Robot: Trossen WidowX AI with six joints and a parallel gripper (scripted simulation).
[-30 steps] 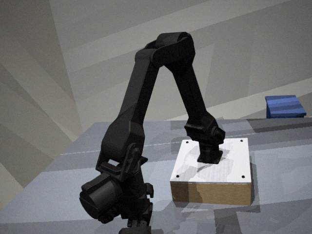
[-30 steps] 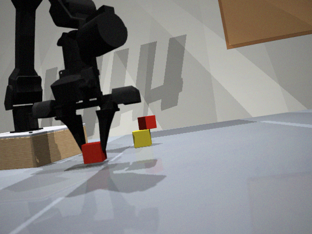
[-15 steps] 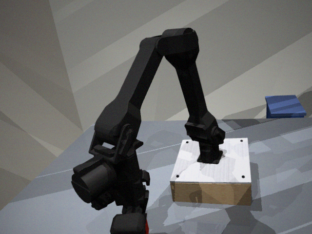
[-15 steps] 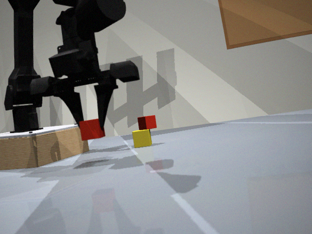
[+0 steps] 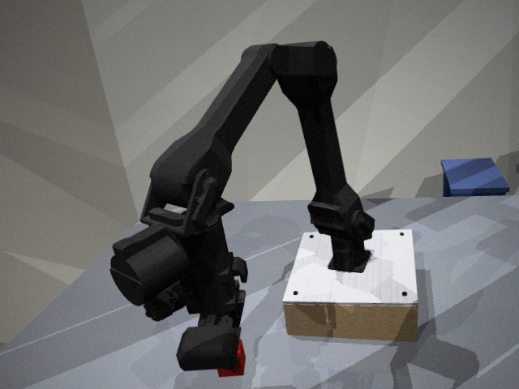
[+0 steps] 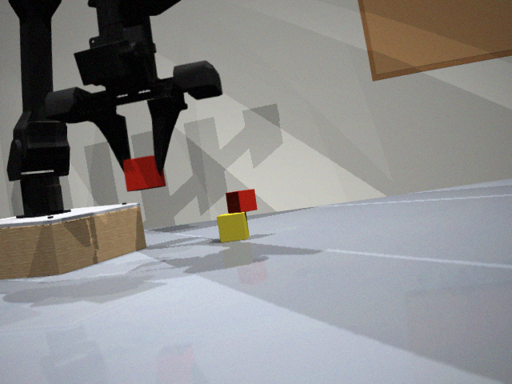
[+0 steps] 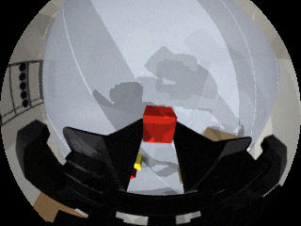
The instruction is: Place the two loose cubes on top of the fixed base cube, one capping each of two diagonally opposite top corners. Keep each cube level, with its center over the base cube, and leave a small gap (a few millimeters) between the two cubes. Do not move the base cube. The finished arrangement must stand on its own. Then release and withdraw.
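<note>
Now: the yellow cube 3 cm behind my gripper tip, 21 cm to the left of it and 9 cm below it.
</note>
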